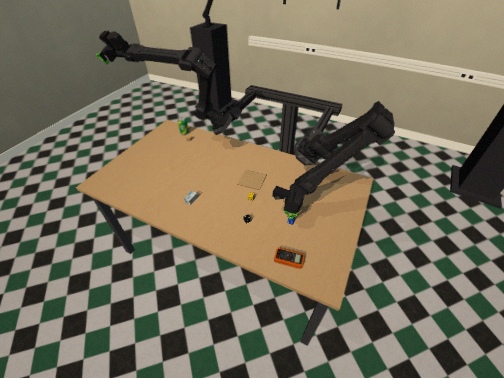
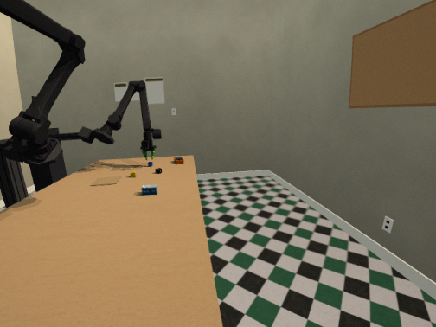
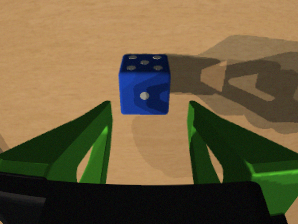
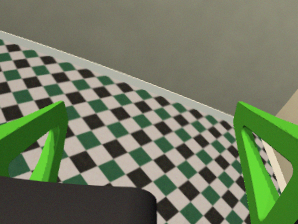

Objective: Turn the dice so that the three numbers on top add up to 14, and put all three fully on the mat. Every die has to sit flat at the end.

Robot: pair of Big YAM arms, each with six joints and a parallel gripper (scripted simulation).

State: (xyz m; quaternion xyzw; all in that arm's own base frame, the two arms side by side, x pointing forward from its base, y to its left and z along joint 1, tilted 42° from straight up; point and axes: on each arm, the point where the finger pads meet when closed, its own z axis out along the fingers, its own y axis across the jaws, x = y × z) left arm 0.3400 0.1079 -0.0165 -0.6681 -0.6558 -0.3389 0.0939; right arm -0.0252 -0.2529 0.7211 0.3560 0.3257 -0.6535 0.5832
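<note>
Right now the blue die is 4 cm below my left hand. The rest, counted from my left hand: black die (20 cm to the right, 11 cm ahead, 4 cm below); then tan mat (34 cm to the right, 18 cm behind, 5 cm below); then yellow die (26 cm to the right, 4 cm below, 4 cm behind).
</note>
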